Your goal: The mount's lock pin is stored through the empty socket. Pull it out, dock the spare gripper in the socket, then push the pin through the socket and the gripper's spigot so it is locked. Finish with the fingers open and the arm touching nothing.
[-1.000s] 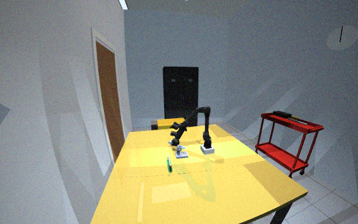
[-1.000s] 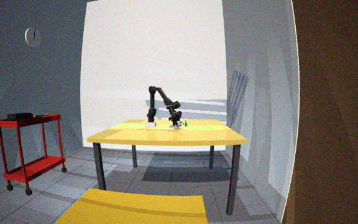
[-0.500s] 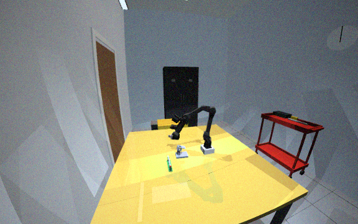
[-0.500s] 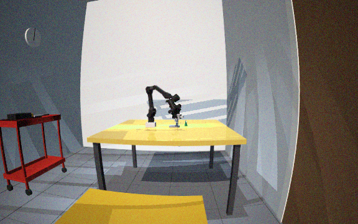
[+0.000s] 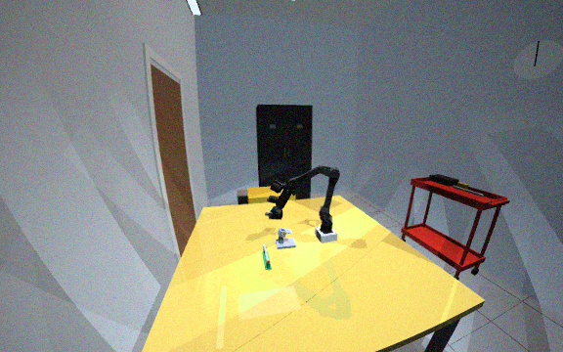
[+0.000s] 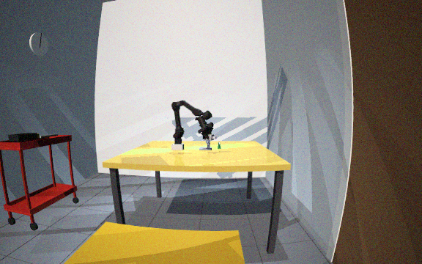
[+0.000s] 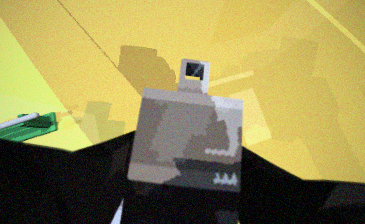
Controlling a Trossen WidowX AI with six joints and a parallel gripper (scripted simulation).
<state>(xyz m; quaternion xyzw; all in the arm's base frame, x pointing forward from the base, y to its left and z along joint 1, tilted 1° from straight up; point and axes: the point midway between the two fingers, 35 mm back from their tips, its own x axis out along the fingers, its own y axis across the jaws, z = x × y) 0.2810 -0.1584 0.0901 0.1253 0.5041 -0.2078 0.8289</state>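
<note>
Now: gripper tip 30 mm past the mount, 150 mm to the right of it and 60 mm above it. Round my gripper tip: green bracket (100 mm ahead, 260 mm to the left, 90 mm below); then spare gripper (20 mm above).
</note>
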